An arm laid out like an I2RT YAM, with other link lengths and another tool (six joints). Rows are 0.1 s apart.
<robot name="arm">
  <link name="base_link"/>
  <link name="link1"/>
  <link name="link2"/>
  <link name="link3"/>
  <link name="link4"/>
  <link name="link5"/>
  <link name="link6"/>
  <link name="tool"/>
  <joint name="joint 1" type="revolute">
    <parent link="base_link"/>
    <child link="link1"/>
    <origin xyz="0 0 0.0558"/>
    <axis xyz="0 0 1"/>
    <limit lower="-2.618" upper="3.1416"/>
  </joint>
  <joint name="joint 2" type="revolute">
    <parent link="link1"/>
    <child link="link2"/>
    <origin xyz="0.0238 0.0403 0.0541" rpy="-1.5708 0 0"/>
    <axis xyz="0 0 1"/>
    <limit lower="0" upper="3.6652"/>
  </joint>
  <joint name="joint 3" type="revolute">
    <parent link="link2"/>
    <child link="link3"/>
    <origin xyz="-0.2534 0 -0.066" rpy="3.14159 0 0"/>
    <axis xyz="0 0 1"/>
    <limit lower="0" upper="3.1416"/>
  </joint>
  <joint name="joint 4" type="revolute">
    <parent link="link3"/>
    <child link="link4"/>
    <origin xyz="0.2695 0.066 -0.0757"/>
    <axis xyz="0 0 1"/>
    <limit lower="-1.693" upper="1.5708"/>
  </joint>
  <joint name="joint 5" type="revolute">
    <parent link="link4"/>
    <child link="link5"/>
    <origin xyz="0.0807 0.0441 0.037" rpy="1.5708 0 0"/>
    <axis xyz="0 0 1"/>
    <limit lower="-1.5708" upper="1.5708"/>
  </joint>
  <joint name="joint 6" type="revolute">
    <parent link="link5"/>
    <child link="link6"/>
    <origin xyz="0.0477 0 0.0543" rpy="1.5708 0 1.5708"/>
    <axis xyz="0 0 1"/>
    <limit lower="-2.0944" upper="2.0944"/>
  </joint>
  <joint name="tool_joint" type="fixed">
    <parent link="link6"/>
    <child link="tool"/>
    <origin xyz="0.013 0.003 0.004" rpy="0.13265 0 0.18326"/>
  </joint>
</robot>
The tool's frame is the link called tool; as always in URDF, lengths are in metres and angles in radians.
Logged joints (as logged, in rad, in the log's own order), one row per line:
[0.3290 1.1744 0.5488 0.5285 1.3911 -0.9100]
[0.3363 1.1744 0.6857 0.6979 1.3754 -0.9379]
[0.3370 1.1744 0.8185 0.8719 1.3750 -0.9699]
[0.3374 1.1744 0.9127 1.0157 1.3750 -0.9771]
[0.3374 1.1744 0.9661 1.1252 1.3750 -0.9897]
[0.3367 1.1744 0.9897 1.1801 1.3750 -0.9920]
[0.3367 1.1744 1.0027 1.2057 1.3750 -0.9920]
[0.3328 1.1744 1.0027 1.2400 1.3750 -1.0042]
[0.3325 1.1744 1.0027 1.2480 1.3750 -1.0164]
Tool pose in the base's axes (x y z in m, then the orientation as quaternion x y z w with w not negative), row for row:
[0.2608 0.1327 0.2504 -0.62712 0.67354 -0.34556 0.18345]
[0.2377 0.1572 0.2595 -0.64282 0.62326 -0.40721 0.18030]
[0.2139 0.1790 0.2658 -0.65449 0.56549 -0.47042 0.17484]
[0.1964 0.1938 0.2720 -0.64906 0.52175 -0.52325 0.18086]
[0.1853 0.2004 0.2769 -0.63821 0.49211 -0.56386 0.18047]
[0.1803 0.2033 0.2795 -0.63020 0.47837 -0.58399 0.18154]
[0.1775 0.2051 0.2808 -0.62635 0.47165 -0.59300 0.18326]
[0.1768 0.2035 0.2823 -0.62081 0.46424 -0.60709 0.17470]
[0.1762 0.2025 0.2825 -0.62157 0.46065 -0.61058 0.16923]
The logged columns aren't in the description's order. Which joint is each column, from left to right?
Columns, left to right: joint 6, joint 3, joint 1, joint 5, joint 2, joint 4.
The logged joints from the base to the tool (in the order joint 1, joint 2, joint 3, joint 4, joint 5, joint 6), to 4 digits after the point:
[0.5488 1.3911 1.1744 -0.9100 0.5285 0.3290]
[0.6857 1.3754 1.1744 -0.9379 0.6979 0.3363]
[0.8185 1.3750 1.1744 -0.9699 0.8719 0.3370]
[0.9127 1.3750 1.1744 -0.9771 1.0157 0.3374]
[0.9661 1.3750 1.1744 -0.9897 1.1252 0.3374]
[0.9897 1.3750 1.1744 -0.9920 1.1801 0.3367]
[1.0027 1.3750 1.1744 -0.9920 1.2057 0.3367]
[1.0027 1.3750 1.1744 -1.0042 1.2400 0.3328]
[1.0027 1.3750 1.1744 -1.0164 1.2480 0.3325]

